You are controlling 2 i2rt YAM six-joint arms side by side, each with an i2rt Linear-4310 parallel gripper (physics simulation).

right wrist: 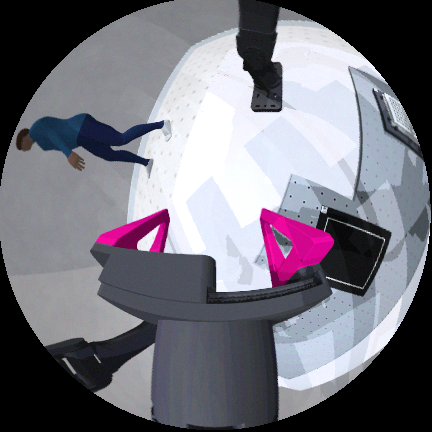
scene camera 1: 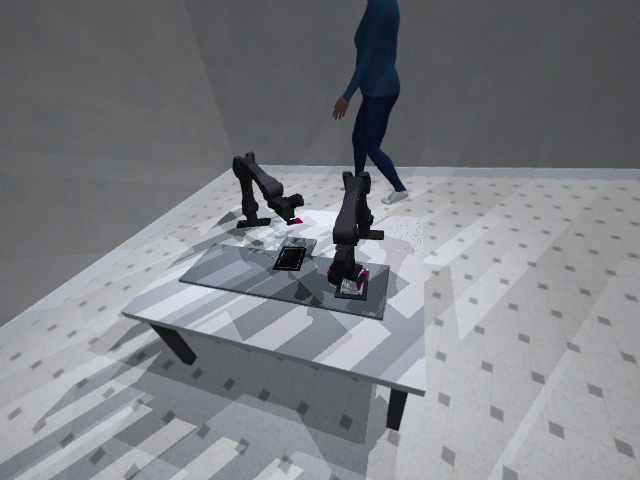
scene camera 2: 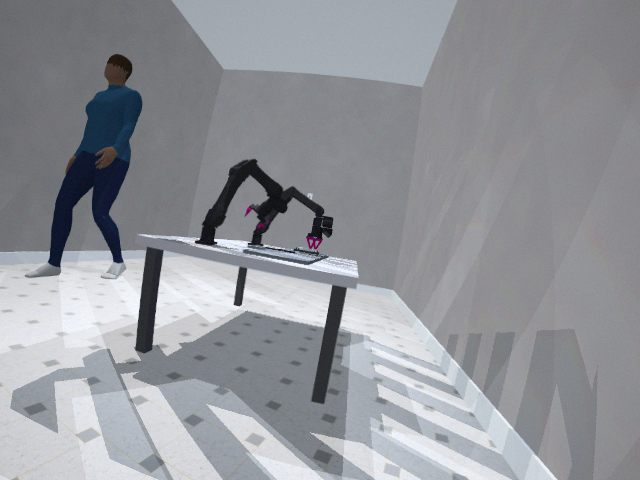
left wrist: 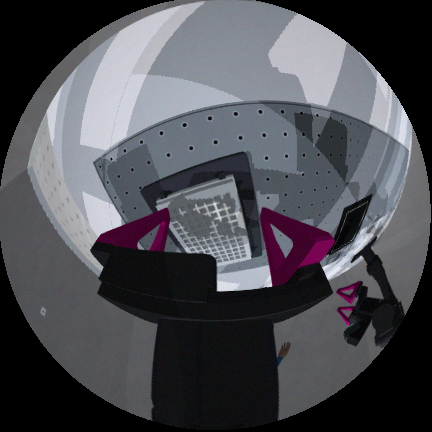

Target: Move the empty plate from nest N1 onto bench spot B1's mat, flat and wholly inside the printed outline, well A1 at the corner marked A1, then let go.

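Frame: origin at the left arm's base, x ahead, y left, z up, level; centimetres.
Where they show: left gripper, fingertip midpoint: (scene camera 1: pixel 347 285) (scene camera 2: pixel 312 249) (left wrist: pixel 214 212); right gripper, fingertip midpoint: (right wrist: pixel 214 213) (scene camera 1: pixel 301 213) (scene camera 2: pixel 250 222) (left wrist: pixel 337 299); left arm's base, origin of the base link: (right wrist: pixel 268 83) (scene camera 1: pixel 364 235); right arm's base, origin of the base link: (scene camera 1: pixel 254 223) (scene camera 2: pixel 206 243) (left wrist: pixel 364 248).
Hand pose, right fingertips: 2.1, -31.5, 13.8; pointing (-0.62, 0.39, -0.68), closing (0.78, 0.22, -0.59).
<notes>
Each offset is from my right fingertips to the top centre of the thing, as dx, dy, dz. "spot": to the spot under its first point. Level surfaces: height alone.
The pale gridded plate @[+33.3, +29.0, -9.9] (scene camera 1: pixel 351 287) (left wrist: pixel 212 232) (right wrist: pixel 398 111) lies in the dark nest @[spot: +40.3, +23.7, -11.3] (left wrist: pixel 239 164) near the bench plate's right end in scene camera 1. My left gripper (scene camera 1: pixel 347 279) (scene camera 2: pixel 314 247) (left wrist: pixel 214 212) is open above it, fingertips on either side of the plate in the left wrist view. Whether they touch it is unclear. My right gripper (scene camera 1: pixel 295 221) (scene camera 2: pixel 255 217) (right wrist: pixel 214 213) is open and empty, raised behind the mat. The black mat @[dz -12.3] (scene camera 1: pixel 290 257) (left wrist: pixel 352 225) (right wrist: pixel 355 255) with its white outline bears no plate. A small corner mark shows in the right wrist view, too small to read.
The grey perforated bench plate @[dz -12.5] (scene camera 1: pixel 227 271) (left wrist: pixel 300 172) carries nest and mat. A smaller perforated plate (scene camera 1: pixel 302 241) (right wrist: pixel 298 189) adjoins it behind the mat. The left arm's base (scene camera 1: pixel 374 234) (right wrist: pixel 267 100) stands behind the nest. A person (scene camera 1: pixel 379 56) (scene camera 2: pixel 113 118) stands beyond the table @[dz -13.8] (scene camera 1: pixel 289 351).
</notes>
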